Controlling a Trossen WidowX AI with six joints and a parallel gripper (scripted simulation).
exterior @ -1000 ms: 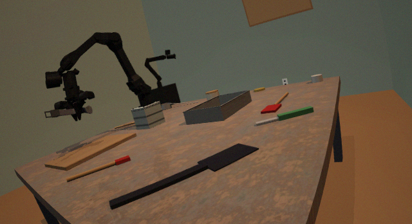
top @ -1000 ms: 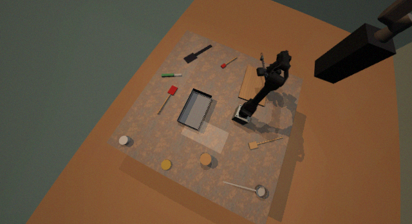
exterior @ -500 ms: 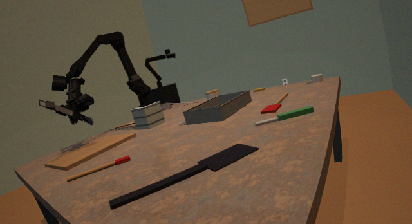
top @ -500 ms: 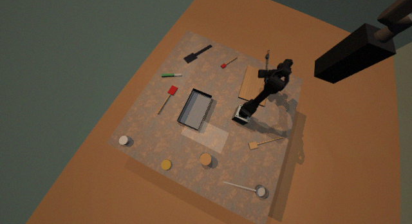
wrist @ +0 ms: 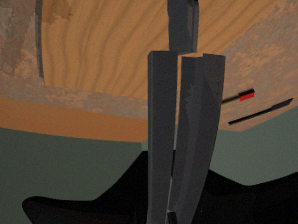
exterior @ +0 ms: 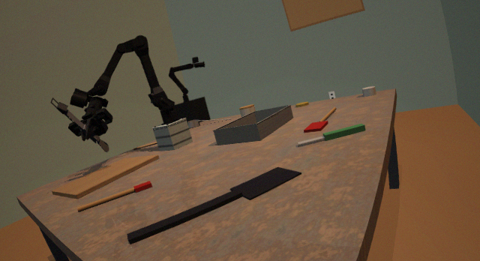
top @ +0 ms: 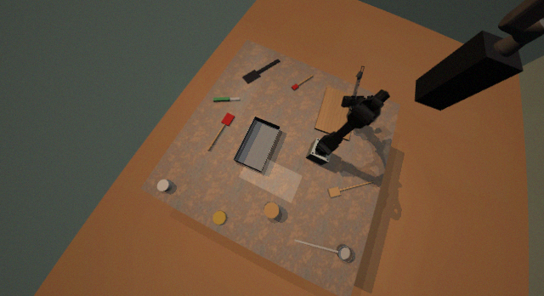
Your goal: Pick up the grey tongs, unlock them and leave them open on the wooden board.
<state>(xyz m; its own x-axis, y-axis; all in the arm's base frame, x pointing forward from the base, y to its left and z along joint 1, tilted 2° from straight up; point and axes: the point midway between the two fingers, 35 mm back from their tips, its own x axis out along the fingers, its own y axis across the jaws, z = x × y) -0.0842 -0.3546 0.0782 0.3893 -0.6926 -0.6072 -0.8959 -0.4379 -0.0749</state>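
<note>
Now: gripper tip 140 mm above the wooden board, 30 mm to the right of it and 10 mm short of it. Also, from my gripper tip: grey roasting tin 450 mm to the left, 440 mm ahead, 120 mm below; then black spatula 640 mm ahead, 150 mm below, 90 mm to the right; then small red spatula 320 mm ahead, 150 mm below, 100 mm to the right.
</note>
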